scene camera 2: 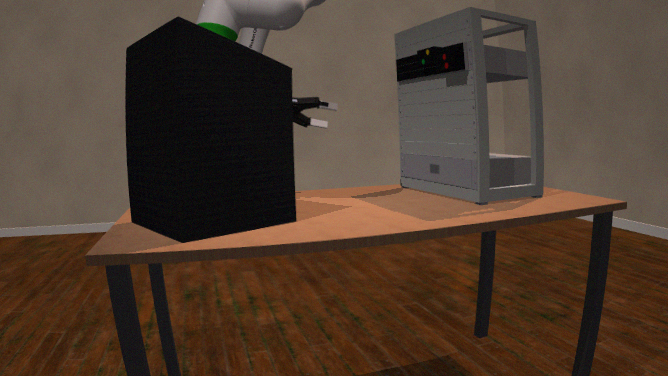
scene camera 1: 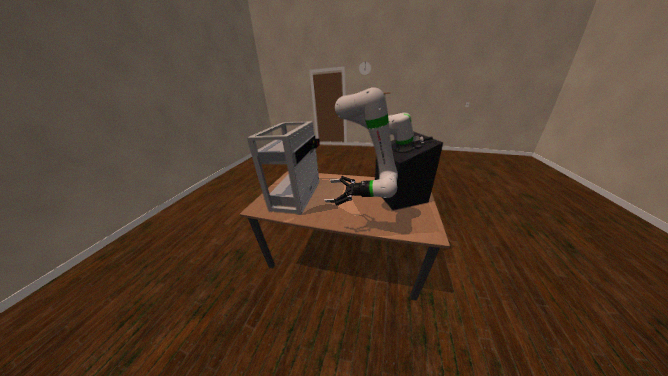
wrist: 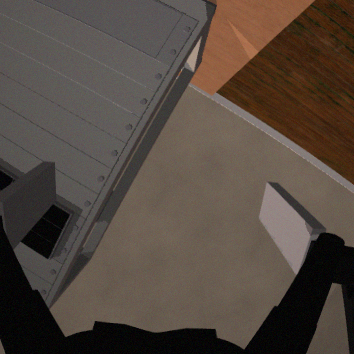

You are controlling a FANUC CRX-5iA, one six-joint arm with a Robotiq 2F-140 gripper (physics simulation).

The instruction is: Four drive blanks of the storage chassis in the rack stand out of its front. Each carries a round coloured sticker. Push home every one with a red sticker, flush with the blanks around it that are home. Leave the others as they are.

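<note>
The grey rack (scene camera 1: 294, 180) (scene camera 2: 481, 125) (wrist: 75, 100) stands upright on the table. The black storage chassis (scene camera 1: 305, 150) (scene camera 2: 407, 69) (wrist: 50, 230) sits in its upper part. In scene camera 2, four blanks with stickers stand out of its front: a yellow sticker (scene camera 2: 427, 52) above a green sticker (scene camera 2: 423, 61), and to their right a red sticker (scene camera 2: 444, 56) above another red sticker (scene camera 2: 446, 65). My gripper (scene camera 1: 331, 191) (scene camera 2: 325, 115) (wrist: 159, 191) is open and empty, in front of the rack, apart from it and lower than the chassis. In the wrist view the left finger hides part of the chassis; no sticker shows.
The black pedestal (scene camera 1: 415, 175) (scene camera 2: 210, 140) carries the arm at the other end of the table (scene camera 1: 320, 220) (scene camera 2: 350, 230) (wrist: 260, 20). A grey front panel with a small dark plate (scene camera 2: 434, 169) is low in the rack. The rack's side is an open frame.
</note>
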